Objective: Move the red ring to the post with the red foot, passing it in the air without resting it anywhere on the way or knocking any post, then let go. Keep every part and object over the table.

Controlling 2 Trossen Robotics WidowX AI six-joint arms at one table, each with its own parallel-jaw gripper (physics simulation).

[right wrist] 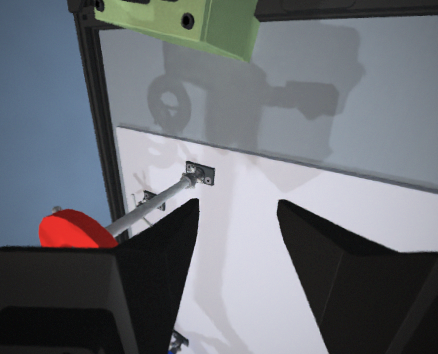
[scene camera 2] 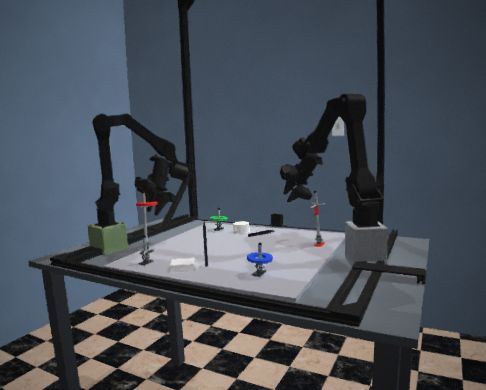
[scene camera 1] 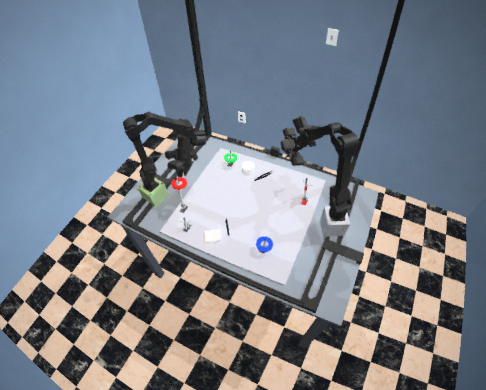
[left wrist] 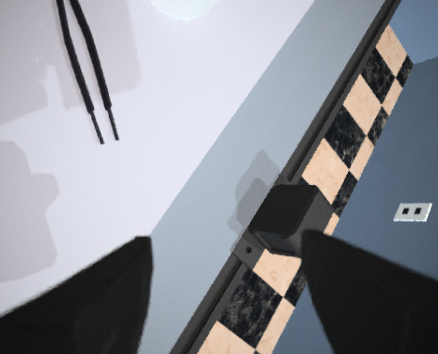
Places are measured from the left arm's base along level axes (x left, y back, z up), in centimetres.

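Where they show: left gripper, fingertip midpoint: point(scene camera 2: 286, 198) point(scene camera 1: 283, 152) point(left wrist: 227, 247); right gripper, fingertip midpoint: point(right wrist: 238, 206) point(scene camera 2: 152, 213) point(scene camera 1: 182, 177); left arm's base, link origin: point(scene camera 2: 365, 224) point(scene camera 1: 337, 215); right arm's base, link origin: point(scene camera 2: 106, 224) point(scene camera 1: 150, 185).
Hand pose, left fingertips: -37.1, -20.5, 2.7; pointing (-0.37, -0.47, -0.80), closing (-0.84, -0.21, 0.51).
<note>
Things, the pixels of their centre, and the offset from my left fingertips, as dx, dy, dz. "spot": a spot on its surface instead.
- red ring, body centre: point(right wrist: 86, 265) point(scene camera 2: 146, 204) point(scene camera 1: 179, 183) +21.8, -49.5, +3.2
- tall grey post, surface spot: point(right wrist: 150, 206) point(scene camera 2: 145, 223) point(scene camera 1: 180, 194) spot: +23.0, -50.1, -3.2
- post with the red foot, surface spot: point(scene camera 2: 319, 244) point(scene camera 1: 304, 203) spot: +22.8, +9.0, -12.6
- green ring, body centre: point(scene camera 2: 218, 218) -5.9, -27.6, -8.6
- blue ring, body centre: point(scene camera 2: 259, 257) point(scene camera 1: 264, 244) +47.0, -11.8, -8.6
- white cup, body centre: point(scene camera 2: 241, 227) point(scene camera 1: 248, 167) -0.8, -18.2, -11.5
- black tweezers, body centre: point(left wrist: 77, 45) point(scene camera 2: 262, 232) point(scene camera 1: 264, 176) +4.3, -10.1, -12.8
- upright thin black rod, body centre: point(scene camera 2: 205, 243) +39.4, -27.7, -6.3
- white block, body centre: point(scene camera 2: 183, 264) point(scene camera 1: 213, 236) +40.5, -34.6, -12.3
The red ring point(scene camera 1: 173, 184) point(scene camera 2: 152, 204) point(right wrist: 75, 230) sits high on a tall grey post point(scene camera 1: 181, 198) point(scene camera 2: 145, 227) point(right wrist: 150, 206) at the left of the mat. My right gripper point(scene camera 1: 179, 169) point(right wrist: 238, 206) is open and empty, close to the ring. In the right wrist view the ring lies left of the fingertips, outside the gap, partly hidden by the gripper. The post with the red foot point(scene camera 1: 304, 202) point(scene camera 2: 319, 244) stands upright at the mat's right, with a red band on its shaft. My left gripper point(scene camera 2: 293, 194) point(left wrist: 227, 247) is open and empty, high above the table's far side.
A green ring point(scene camera 2: 213, 219) and a blue ring point(scene camera 1: 258, 245) point(scene camera 2: 260, 261) sit on short posts. A white cup point(scene camera 1: 248, 168) and black tweezers point(scene camera 1: 263, 176) point(left wrist: 85, 65) are at the back. An upright thin black rod point(scene camera 2: 205, 245) and a white block point(scene camera 1: 212, 235) are near the front.
</note>
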